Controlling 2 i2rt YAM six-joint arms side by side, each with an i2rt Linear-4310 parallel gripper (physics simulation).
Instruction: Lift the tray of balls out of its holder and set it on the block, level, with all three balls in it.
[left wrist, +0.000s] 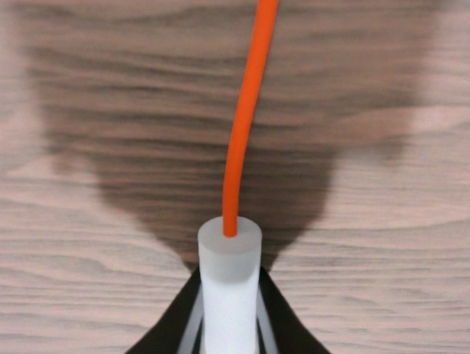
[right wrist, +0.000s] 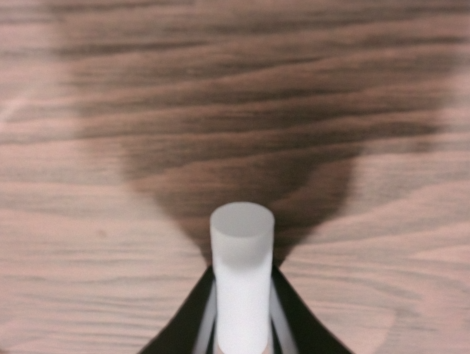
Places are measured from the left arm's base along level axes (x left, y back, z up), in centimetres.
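Pixels of known places: left gripper, fingertip midpoint: (left wrist: 230, 280); right gripper, fingertip midpoint: (right wrist: 242, 278).
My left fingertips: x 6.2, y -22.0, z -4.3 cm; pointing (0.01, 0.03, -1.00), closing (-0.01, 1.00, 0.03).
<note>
Ahead of a thing's pixels: the offset from my left fingertips to its middle. "*": to the spot under its first point. Level surfaces: height alone.
In the left wrist view, my left gripper (left wrist: 230, 280) is shut on a white cylinder @[dx -0.1, dy +0.0, dz +0.7 cm] (left wrist: 230, 315), with one dark finger against each side. An orange cord @[* dx -5.7, dy +0.2, dz +0.5 cm] (left wrist: 242, 120) runs from the cylinder's end face to the top edge of the view. In the right wrist view, my right gripper (right wrist: 242, 278) is shut on another white cylinder @[dx -54.8, dy +2.7, dz +0.7 cm] (right wrist: 243, 310), with a finger against each side. Its plain round end points up the view. The tray, the balls, the holder and the block do not show in either wrist view.
A wood-grained table top @[dz -0.2 cm] (left wrist: 75, 300) (right wrist: 75, 290) lies below both grippers. Broad dark shadows of the grippers fall on it beyond the cylinders in both views.
</note>
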